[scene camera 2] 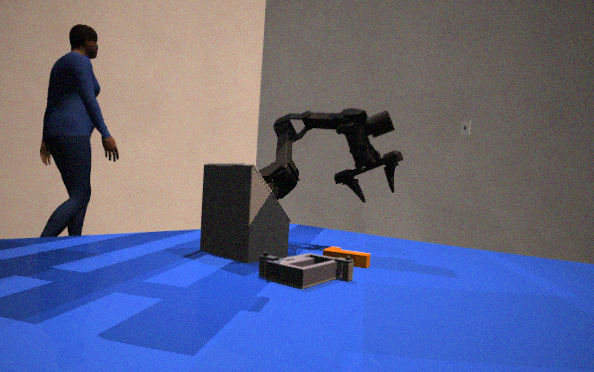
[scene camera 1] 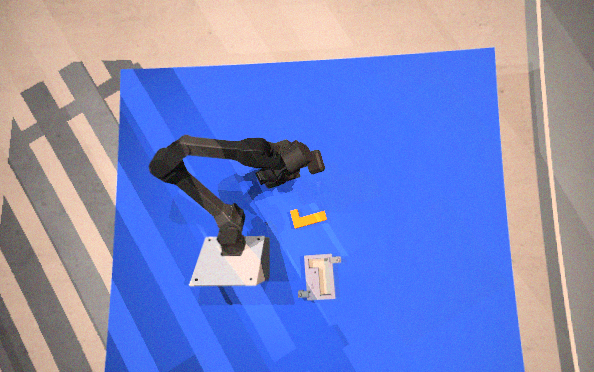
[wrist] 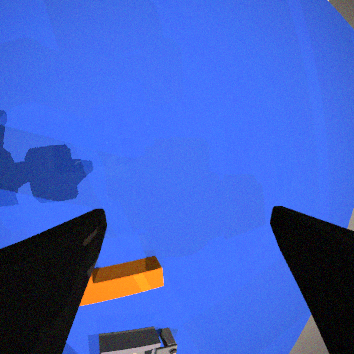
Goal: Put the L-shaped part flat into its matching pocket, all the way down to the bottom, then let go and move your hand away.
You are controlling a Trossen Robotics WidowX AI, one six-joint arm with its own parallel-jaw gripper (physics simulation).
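Frame: origin at the arm's base, x ahead, y left, z up, level; millimetres.
Seen in the pictures: gripper, between the fingertips: (scene camera 2: 378,197) (scene camera 1: 304,168) (wrist: 189,217); arm's base, origin of its link: (scene camera 2: 256,203) (scene camera 1: 233,248).
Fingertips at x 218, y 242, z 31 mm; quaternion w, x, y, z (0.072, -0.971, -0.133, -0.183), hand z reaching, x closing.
Observation:
Offsets run from my fingertips to a thing's top centre. Level surfaces: height alone.
The orange L-shaped part @(dx +4, dy -132, dz -131 mm) (scene camera 1: 309,219) (scene camera 2: 350,257) (wrist: 130,285) lies flat on the blue table top; in the wrist view its left portion is hidden behind a finger. The pale grey block with the L-shaped pocket @(dx +44, dy -329, dz -113 mm) (scene camera 1: 312,287) (scene camera 2: 300,277) (wrist: 127,341) lies on the table, apart from the part and below it in scene camera 1. The pocket is empty. My gripper (scene camera 2: 379,197) (wrist: 189,217) is open, with nothing between its fingers. It hangs well above the table, higher than the part and off to one side of it.
The arm's base box (scene camera 1: 230,270) (scene camera 2: 227,210) stands left of the pocket block. Two small brackets (scene camera 1: 336,259) (scene camera 1: 303,294) stick out from the block's sides. A person (scene camera 2: 70,115) in blue stands beyond the table's left side in scene camera 2. Shadows cross the blue table top @(dz -161 mm) (scene camera 1: 410,200).

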